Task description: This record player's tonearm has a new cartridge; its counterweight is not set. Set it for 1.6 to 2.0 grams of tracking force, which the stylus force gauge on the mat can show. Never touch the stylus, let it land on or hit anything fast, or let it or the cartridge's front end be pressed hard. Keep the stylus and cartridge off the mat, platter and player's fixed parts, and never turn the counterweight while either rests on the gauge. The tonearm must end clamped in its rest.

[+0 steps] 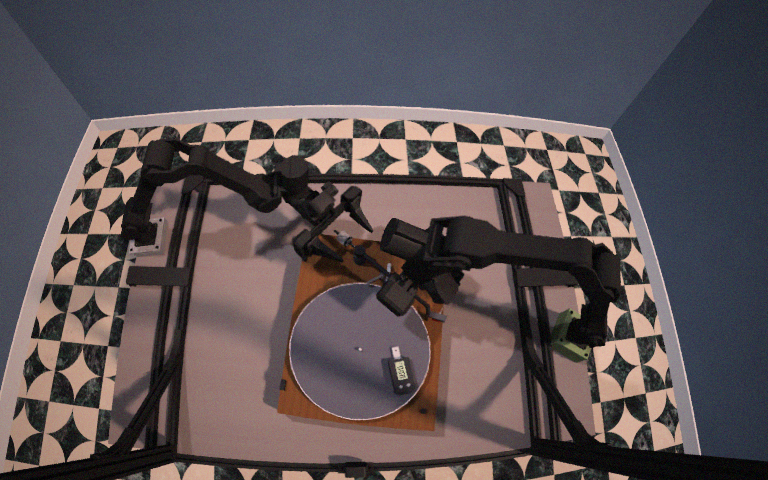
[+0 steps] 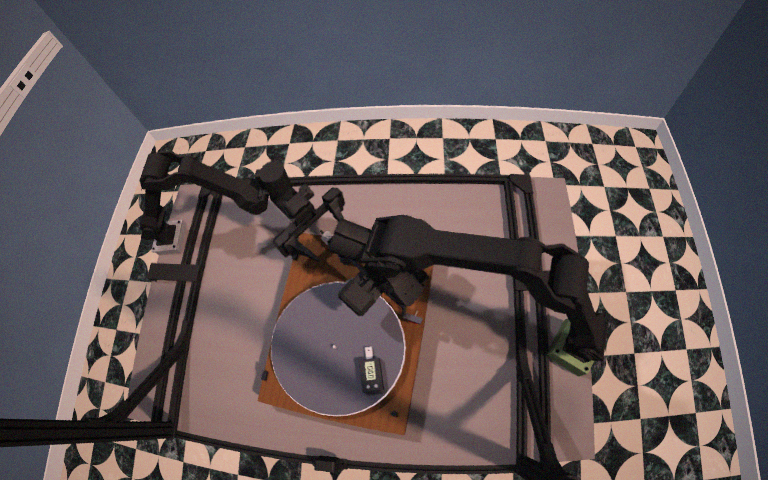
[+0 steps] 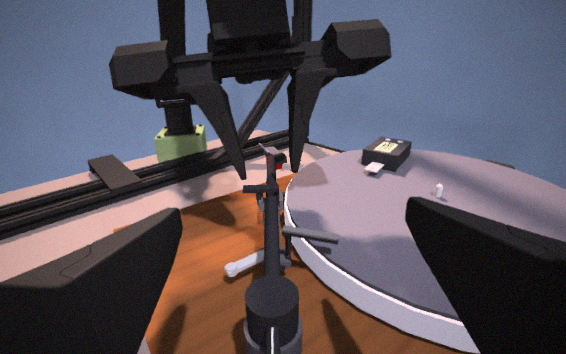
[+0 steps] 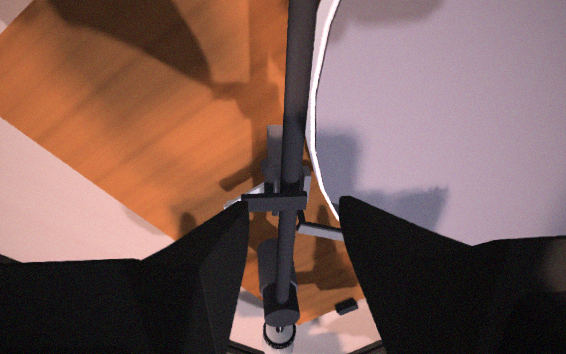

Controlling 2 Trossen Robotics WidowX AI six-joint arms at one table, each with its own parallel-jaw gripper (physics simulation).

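Seen in the pictures: left gripper, fingertip midpoint: (image 1: 358,246) (image 3: 294,213); right gripper, fingertip midpoint: (image 1: 399,279) (image 2: 375,279) (image 3: 269,175) (image 4: 293,209); left arm's base, origin of the base link: (image 1: 146,235) (image 2: 166,235); right arm's base, origin of the base link: (image 1: 578,333) (image 2: 579,344) (image 3: 181,131).
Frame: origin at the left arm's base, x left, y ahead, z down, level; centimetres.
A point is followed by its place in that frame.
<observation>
The dark tonearm (image 1: 374,264) {x -17.4, y 60.7, z -9.0 cm} (image 3: 271,235) {x -17.5, y 61.3, z -9.1 cm} (image 4: 298,75) {x -25.4, y 68.7, z -9.1 cm} runs along the platter's edge. A small dark bar (image 3: 254,189) {x -20.5, y 65.8, z -9.6 cm} (image 4: 274,201) {x -21.2, y 65.8, z -9.7 cm} at its rest crosses over the tube. The headshell (image 1: 436,317) {x -30.6, y 72.3, z -8.6 cm} (image 3: 272,151) {x -30.2, y 72.8, z -8.5 cm} has a red cartridge part under it; the stylus is too small to see. The pale counterweight (image 1: 343,238) {x -11.0, y 54.6, z -9.9 cm} (image 2: 326,236) {x -10.5, y 54.6, z -10.0 cm} (image 4: 279,336) {x -11.5, y 55.9, z -9.3 cm} is at the tonearm's rear. My left gripper (image 1: 356,245) {x -14.7, y 57.4, z -13.5 cm} (image 3: 294,213) {x -14.7, y 57.4, z -13.5 cm} is open around the tonearm's rear end, near the counterweight. My right gripper (image 3: 269,175) {x -21.8, y 65.4, z -10.4 cm} (image 4: 293,209) {x -21.8, y 65.4, z -10.4 cm} is part-open and empty above the rest. The gauge (image 1: 401,374) {x -41.6, y 63.2, z -8.4 cm} (image 2: 371,375) {x -41.8, y 63.5, z -8.4 cm} (image 3: 387,152) {x -38.6, y 62.3, z -8.5 cm} lies on the mat.
The wooden player (image 1: 421,420) {x -52.0, y 66.6, z -3.8 cm} (image 2: 396,424) {x -52.4, y 67.6, z -3.8 cm} (image 3: 200,280) {x -15.2, y 66.6, z -3.8 cm} carries the grey mat (image 1: 334,373) {x -39.7, y 49.7, z -6.3 cm} (image 2: 311,367) {x -39.5, y 50.3, z -6.4 cm} with a small spindle (image 1: 358,349) {x -35.1, y 55.3, z -6.3 cm} (image 3: 439,190) {x -34.9, y 55.5, z -7.1 cm}. A grey cueing lever (image 3: 311,235) {x -20.2, y 60.2, z -8.1 cm} (image 4: 320,230) {x -20.4, y 61.2, z -8.1 cm} and silver lever (image 3: 244,264) {x -17.4, y 64.0, z -5.4 cm} stand close beside the tonearm. The right arm spans above the player's rear.
</observation>
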